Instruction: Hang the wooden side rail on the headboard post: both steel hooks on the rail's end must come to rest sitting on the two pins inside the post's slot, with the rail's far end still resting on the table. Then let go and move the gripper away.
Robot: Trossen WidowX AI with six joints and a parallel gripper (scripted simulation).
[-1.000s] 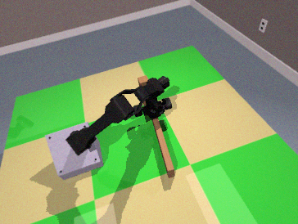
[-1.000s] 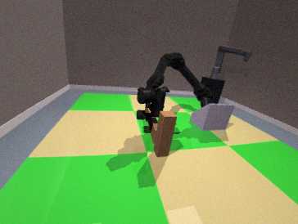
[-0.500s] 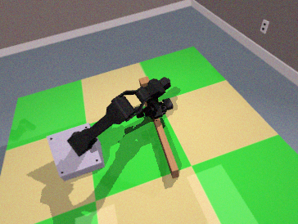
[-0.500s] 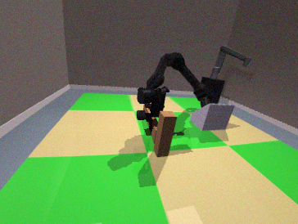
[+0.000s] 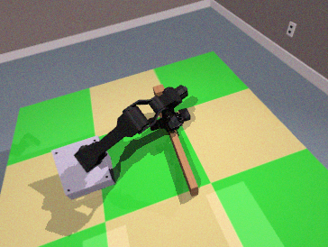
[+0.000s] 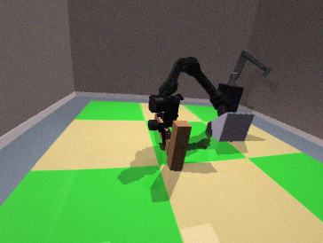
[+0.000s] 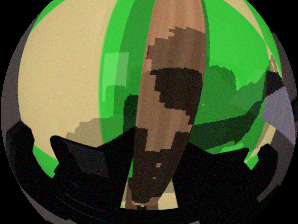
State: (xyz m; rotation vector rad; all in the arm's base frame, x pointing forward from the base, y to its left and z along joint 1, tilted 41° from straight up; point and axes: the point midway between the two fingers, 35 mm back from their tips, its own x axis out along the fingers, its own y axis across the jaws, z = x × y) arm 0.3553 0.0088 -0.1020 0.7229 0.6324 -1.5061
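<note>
Right now the headboard post is 10 mm ahead of my gripper tip, 130 mm to the left of it and 70 mm above it.
</note>
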